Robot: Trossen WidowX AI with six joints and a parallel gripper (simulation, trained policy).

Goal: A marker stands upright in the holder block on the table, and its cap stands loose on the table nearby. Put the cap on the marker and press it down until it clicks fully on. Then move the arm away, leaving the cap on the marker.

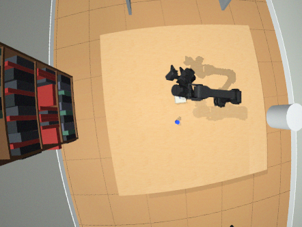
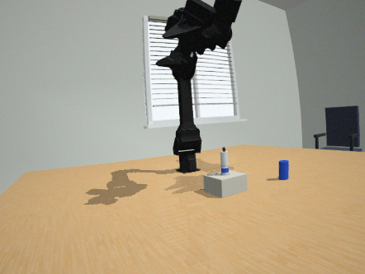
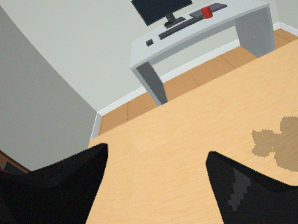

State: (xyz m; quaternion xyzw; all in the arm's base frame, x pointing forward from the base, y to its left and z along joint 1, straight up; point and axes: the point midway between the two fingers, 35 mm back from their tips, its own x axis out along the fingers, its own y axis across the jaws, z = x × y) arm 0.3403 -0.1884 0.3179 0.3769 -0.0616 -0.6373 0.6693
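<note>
Right now my gripper tip is 1 cm past the blue cap, 33 cm to the right of it and 28 cm above it. Round my gripper tip: pale holder block (5 cm behind, 16 cm to the left, 28 cm below).
</note>
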